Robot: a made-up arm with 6 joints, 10 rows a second.
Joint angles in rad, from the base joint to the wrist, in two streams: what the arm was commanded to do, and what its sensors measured. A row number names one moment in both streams.
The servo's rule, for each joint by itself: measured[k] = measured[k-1] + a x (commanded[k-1-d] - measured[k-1]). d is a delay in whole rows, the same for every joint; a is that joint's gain. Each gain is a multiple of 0.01, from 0.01 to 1. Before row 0 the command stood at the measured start. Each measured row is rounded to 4 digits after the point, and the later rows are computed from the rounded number. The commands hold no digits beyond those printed.
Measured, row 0: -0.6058 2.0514 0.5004 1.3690 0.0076 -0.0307
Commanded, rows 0 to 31: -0.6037 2.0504 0.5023 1.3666 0.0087 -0.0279; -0.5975 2.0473 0.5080 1.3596 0.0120 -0.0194; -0.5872 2.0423 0.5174 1.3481 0.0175 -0.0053; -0.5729 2.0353 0.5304 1.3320 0.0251 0.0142; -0.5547 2.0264 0.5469 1.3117 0.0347 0.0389; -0.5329 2.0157 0.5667 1.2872 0.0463 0.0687; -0.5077 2.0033 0.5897 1.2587 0.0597 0.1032; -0.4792 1.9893 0.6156 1.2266 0.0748 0.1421; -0.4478 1.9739 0.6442 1.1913 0.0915 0.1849; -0.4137 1.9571 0.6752 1.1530 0.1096 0.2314; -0.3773 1.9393 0.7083 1.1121 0.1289 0.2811; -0.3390 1.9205 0.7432 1.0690 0.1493 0.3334; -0.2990 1.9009 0.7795 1.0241 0.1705 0.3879; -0.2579 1.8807 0.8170 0.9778 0.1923 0.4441; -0.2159 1.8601 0.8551 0.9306 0.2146 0.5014; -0.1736 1.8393 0.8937 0.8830 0.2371 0.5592; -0.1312 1.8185 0.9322 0.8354 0.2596 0.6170; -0.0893 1.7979 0.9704 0.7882 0.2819 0.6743; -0.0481 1.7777 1.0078 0.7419 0.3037 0.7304; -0.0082 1.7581 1.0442 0.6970 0.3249 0.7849; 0.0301 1.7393 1.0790 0.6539 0.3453 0.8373; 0.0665 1.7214 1.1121 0.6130 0.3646 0.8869; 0.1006 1.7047 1.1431 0.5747 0.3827 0.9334; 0.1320 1.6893 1.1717 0.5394 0.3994 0.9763; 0.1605 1.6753 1.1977 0.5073 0.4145 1.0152; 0.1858 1.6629 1.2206 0.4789 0.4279 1.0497; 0.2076 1.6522 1.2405 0.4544 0.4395 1.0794; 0.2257 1.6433 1.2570 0.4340 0.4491 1.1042; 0.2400 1.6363 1.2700 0.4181 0.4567 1.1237; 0.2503 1.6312 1.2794 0.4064 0.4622 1.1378; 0.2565 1.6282 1.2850 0.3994 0.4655 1.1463; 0.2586 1.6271 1.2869 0.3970 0.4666 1.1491
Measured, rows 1 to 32: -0.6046 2.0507 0.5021 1.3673 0.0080 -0.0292; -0.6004 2.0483 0.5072 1.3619 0.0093 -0.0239; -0.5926 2.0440 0.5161 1.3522 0.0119 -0.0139; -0.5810 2.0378 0.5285 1.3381 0.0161 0.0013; -0.5655 2.0297 0.5445 1.3196 0.0221 0.0216; -0.5463 2.0198 0.5638 1.2969 0.0298 0.0470; -0.5235 2.0081 0.5863 1.2702 0.0394 0.0773; -0.4974 1.9948 0.6118 1.2397 0.0507 0.1123; -0.4681 1.9800 0.6400 1.2058 0.0638 0.1515; -0.4360 1.9637 0.6706 1.1688 0.0785 0.1946; -0.4014 1.9464 0.7034 1.1291 0.0946 0.2413; -0.3646 1.9280 0.7380 1.0870 0.1121 0.2910; -0.3259 1.9088 0.7741 1.0430 0.1308 0.3433; -0.2858 1.8888 0.8114 0.9974 0.1505 0.3977; -0.2446 1.8684 0.8494 0.9506 0.1710 0.4537; -0.2027 1.8477 0.8879 0.9033 0.1922 0.5107; -0.1605 1.8270 0.9264 0.8558 0.2138 0.5681; -0.1185 1.8063 0.9647 0.8085 0.2356 0.6254; -0.0770 1.7860 1.0022 0.7619 0.2574 0.6821; -0.0364 1.7662 1.0387 0.7165 0.2790 0.7376; 0.0028 1.7471 1.0738 0.6727 0.3002 0.7914; 0.0404 1.7289 1.1071 0.6309 0.3208 0.8430; 0.0759 1.7117 1.1384 0.5916 0.3406 0.8918; 0.1090 1.6958 1.1674 0.5551 0.3594 0.9374; 0.1394 1.6812 1.1938 0.5216 0.3770 0.9794; 0.1668 1.6682 1.2171 0.4917 0.3933 1.0174; 0.1909 1.6568 1.2375 0.4656 0.4081 1.0509; 0.2114 1.6472 1.2545 0.4435 0.4212 1.0797; 0.2283 1.6395 1.2680 0.4257 0.4326 1.1035; 0.2413 1.6336 1.2779 0.4122 0.4421 1.1220; 0.2503 1.6298 1.2841 0.4032 0.4496 1.1351; 0.2552 1.6279 1.2865 0.3989 0.4550 1.1427
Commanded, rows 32 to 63: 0.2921 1.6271 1.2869 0.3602 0.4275 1.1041; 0.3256 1.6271 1.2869 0.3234 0.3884 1.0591; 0.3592 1.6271 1.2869 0.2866 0.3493 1.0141; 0.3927 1.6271 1.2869 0.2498 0.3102 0.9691; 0.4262 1.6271 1.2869 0.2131 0.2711 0.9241; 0.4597 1.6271 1.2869 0.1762 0.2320 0.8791; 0.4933 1.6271 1.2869 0.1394 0.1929 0.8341; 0.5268 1.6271 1.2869 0.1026 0.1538 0.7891; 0.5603 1.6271 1.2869 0.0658 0.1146 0.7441; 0.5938 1.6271 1.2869 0.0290 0.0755 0.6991; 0.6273 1.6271 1.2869 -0.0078 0.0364 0.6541; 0.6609 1.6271 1.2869 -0.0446 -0.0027 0.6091; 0.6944 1.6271 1.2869 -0.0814 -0.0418 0.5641; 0.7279 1.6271 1.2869 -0.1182 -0.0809 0.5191; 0.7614 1.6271 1.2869 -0.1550 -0.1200 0.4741; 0.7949 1.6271 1.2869 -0.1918 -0.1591 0.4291; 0.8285 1.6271 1.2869 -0.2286 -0.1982 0.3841; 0.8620 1.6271 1.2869 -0.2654 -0.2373 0.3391; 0.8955 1.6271 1.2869 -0.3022 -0.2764 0.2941; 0.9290 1.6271 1.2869 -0.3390 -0.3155 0.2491; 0.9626 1.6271 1.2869 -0.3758 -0.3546 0.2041; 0.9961 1.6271 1.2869 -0.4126 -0.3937 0.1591; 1.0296 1.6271 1.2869 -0.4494 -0.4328 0.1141; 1.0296 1.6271 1.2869 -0.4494 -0.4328 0.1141; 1.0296 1.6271 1.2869 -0.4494 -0.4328 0.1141; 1.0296 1.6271 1.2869 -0.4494 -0.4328 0.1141; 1.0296 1.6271 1.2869 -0.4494 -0.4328 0.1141; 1.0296 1.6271 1.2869 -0.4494 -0.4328 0.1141; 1.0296 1.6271 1.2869 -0.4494 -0.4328 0.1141; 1.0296 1.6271 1.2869 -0.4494 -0.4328 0.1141; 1.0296 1.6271 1.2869 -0.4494 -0.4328 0.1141; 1.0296 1.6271 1.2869 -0.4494 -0.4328 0.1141
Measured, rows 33 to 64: 0.2770 1.6273 1.2868 0.3718 0.4462 1.1219; 0.3057 1.6272 1.2869 0.3379 0.4277 1.0880; 0.3373 1.6271 1.2869 0.3020 0.4026 1.0481; 0.3700 1.6271 1.2869 0.2655 0.3730 1.0054; 0.4032 1.6271 1.2869 0.2288 0.3404 0.9615; 0.4365 1.6271 1.2869 0.1920 0.3057 0.9170; 0.4700 1.6271 1.2869 0.1552 0.2696 0.8722; 0.5035 1.6271 1.2869 0.1184 0.2325 0.8273; 0.5370 1.6271 1.2869 0.0816 0.1948 0.7824; 0.5705 1.6271 1.2869 0.0448 0.1566 0.7374; 0.6040 1.6271 1.2869 0.0080 0.1181 0.6924; 0.6376 1.6271 1.2869 -0.0288 0.0794 0.6474; 0.6711 1.6271 1.2869 -0.0656 0.0406 0.6024; 0.7046 1.6271 1.2869 -0.1024 0.0017 0.5574; 0.7381 1.6271 1.2869 -0.1392 -0.0372 0.5124; 0.7716 1.6271 1.2869 -0.1760 -0.0762 0.4674; 0.8052 1.6271 1.2869 -0.2128 -0.1152 0.4224; 0.8387 1.6271 1.2869 -0.2496 -0.1543 0.3774; 0.8722 1.6271 1.2869 -0.2864 -0.1934 0.3324; 0.9057 1.6271 1.2869 -0.3232 -0.2325 0.2874; 0.9393 1.6271 1.2869 -0.3600 -0.2716 0.2424; 0.9728 1.6271 1.2869 -0.3968 -0.3107 0.1974; 1.0063 1.6271 1.2869 -0.4336 -0.3498 0.1524; 1.0200 1.6271 1.2869 -0.4447 -0.3764 0.1317; 1.0257 1.6271 1.2869 -0.4480 -0.3944 0.1222; 1.0280 1.6271 1.2869 -0.4490 -0.4067 0.1178; 1.0289 1.6271 1.2869 -0.4493 -0.4151 0.1158; 1.0293 1.6271 1.2869 -0.4494 -0.4208 0.1149; 1.0295 1.6271 1.2869 -0.4494 -0.4246 0.1145; 1.0296 1.6271 1.2869 -0.4494 -0.4272 0.1143; 1.0296 1.6271 1.2869 -0.4494 -0.4290 0.1142; 1.0296 1.6271 1.2869 -0.4494 -0.4302 0.1141
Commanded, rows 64 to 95: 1.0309 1.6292 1.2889 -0.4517 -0.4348 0.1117; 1.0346 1.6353 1.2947 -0.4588 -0.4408 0.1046; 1.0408 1.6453 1.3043 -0.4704 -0.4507 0.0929; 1.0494 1.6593 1.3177 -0.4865 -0.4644 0.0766; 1.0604 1.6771 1.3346 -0.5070 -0.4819 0.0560; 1.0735 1.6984 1.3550 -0.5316 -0.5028 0.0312; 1.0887 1.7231 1.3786 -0.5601 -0.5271 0.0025; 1.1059 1.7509 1.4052 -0.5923 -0.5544 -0.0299; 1.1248 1.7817 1.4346 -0.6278 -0.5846 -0.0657; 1.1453 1.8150 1.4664 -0.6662 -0.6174 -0.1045; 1.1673 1.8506 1.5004 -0.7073 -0.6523 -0.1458; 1.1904 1.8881 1.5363 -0.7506 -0.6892 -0.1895; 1.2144 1.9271 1.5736 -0.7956 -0.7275 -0.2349; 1.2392 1.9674 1.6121 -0.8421 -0.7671 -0.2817; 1.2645 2.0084 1.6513 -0.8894 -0.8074 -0.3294; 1.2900 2.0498 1.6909 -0.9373 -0.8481 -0.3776; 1.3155 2.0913 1.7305 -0.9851 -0.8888 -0.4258; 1.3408 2.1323 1.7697 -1.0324 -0.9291 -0.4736; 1.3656 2.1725 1.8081 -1.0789 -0.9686 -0.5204; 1.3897 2.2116 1.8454 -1.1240 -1.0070 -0.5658; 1.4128 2.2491 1.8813 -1.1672 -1.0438 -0.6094; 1.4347 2.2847 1.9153 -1.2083 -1.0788 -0.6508; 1.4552 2.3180 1.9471 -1.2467 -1.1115 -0.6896; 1.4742 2.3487 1.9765 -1.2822 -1.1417 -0.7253; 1.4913 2.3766 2.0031 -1.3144 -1.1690 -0.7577; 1.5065 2.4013 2.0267 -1.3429 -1.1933 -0.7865; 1.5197 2.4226 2.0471 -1.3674 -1.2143 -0.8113; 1.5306 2.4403 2.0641 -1.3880 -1.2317 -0.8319; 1.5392 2.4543 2.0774 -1.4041 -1.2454 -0.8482; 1.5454 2.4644 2.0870 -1.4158 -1.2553 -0.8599; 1.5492 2.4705 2.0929 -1.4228 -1.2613 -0.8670; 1.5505 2.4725 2.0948 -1.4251 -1.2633 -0.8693
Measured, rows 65 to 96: 1.0304 1.6286 1.2886 -0.4510 -0.4317 0.1128; 1.0329 1.6334 1.2939 -0.4565 -0.4346 0.1084; 1.0376 1.6418 1.3029 -0.4662 -0.4398 0.1000; 1.0446 1.6542 1.3158 -0.4804 -0.4477 0.0874; 1.0539 1.6705 1.3322 -0.4990 -0.4586 0.0704; 1.0655 1.6903 1.3520 -0.5218 -0.4727 0.0492; 1.0792 1.7136 1.3751 -0.5486 -0.4901 0.0240; 1.0950 1.7401 1.4013 -0.5792 -0.5107 -0.0051; 1.1126 1.7696 1.4303 -0.6132 -0.5343 -0.0378; 1.1319 1.8018 1.4617 -0.6503 -0.5609 -0.0738; 1.1528 1.8364 1.4954 -0.6902 -0.5901 -0.1127; 1.1750 1.8731 1.5310 -0.7325 -0.6218 -0.1542; 1.1982 1.9114 1.5681 -0.7767 -0.6556 -0.1978; 1.2224 1.9512 1.6064 -0.8225 -0.6913 -0.2431; 1.2472 1.9918 1.6455 -0.8693 -0.7285 -0.2897; 1.2725 2.0330 1.6850 -0.9169 -0.7668 -0.3372; 1.2979 2.0744 1.7246 -0.9646 -0.8058 -0.3850; 1.3232 2.1155 1.7638 -1.0121 -0.8453 -0.4328; 1.3482 2.1560 1.8023 -1.0589 -0.8848 -0.4801; 1.3727 2.1955 1.8398 -1.1045 -0.9239 -0.5264; 1.3964 2.2336 1.8759 -1.1484 -0.9623 -0.5712; 1.4190 2.2699 1.9102 -1.1903 -0.9996 -0.6142; 1.4404 2.3041 1.9423 -1.2298 -1.0354 -0.6549; 1.4603 2.3358 1.9721 -1.2665 -1.0694 -0.6929; 1.4786 2.3648 1.9991 -1.3000 -1.1013 -0.7279; 1.4951 2.3907 2.0231 -1.3300 -1.1307 -0.7595; 1.5096 2.4133 2.0440 -1.3562 -1.1575 -0.7875; 1.5220 2.4325 2.0615 -1.3785 -1.1812 -0.8115; 1.5321 2.4480 2.0753 -1.3964 -1.2017 -0.8313; 1.5399 2.4596 2.0855 -1.4100 -1.2189 -0.8467; 1.5454 2.4673 2.0919 -1.4190 -1.2325 -0.8577; 1.5484 2.4710 2.0944 -1.4233 -1.2424 -0.8640
